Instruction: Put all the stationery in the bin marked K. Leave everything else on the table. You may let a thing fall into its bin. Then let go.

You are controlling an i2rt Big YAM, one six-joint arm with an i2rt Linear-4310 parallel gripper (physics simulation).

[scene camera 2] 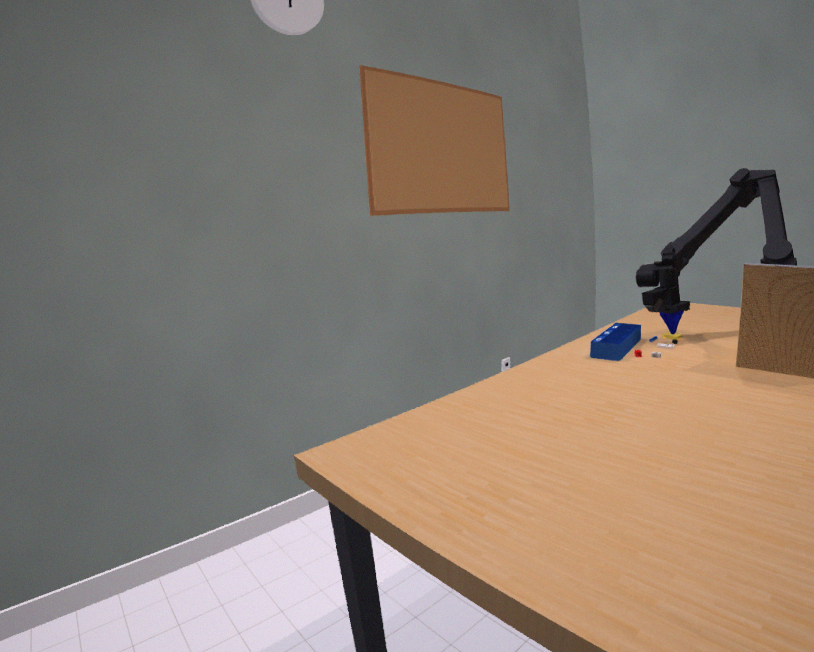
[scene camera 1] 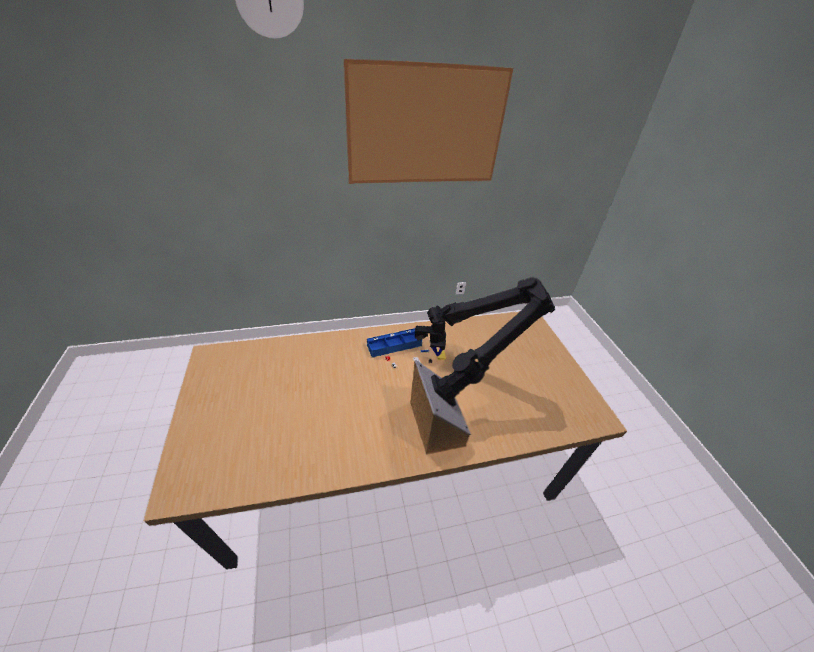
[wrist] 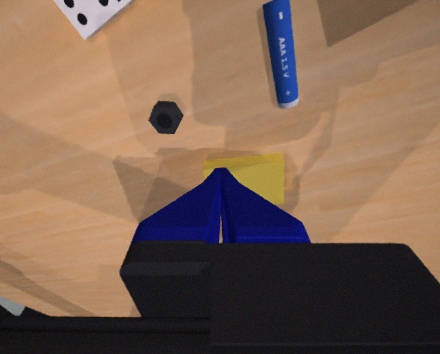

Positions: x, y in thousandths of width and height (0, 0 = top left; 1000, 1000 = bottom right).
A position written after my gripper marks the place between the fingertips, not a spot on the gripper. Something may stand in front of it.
I see my gripper (wrist: 501, 499), a blue bin row (scene camera 2: 755, 527), a black hex nut (wrist: 376, 332) and a yellow block (wrist: 599, 493).
The blue bin row is seen too in scene camera 1 (scene camera 1: 467, 530). The wrist view does not show the blue bin row: it is out of frame.
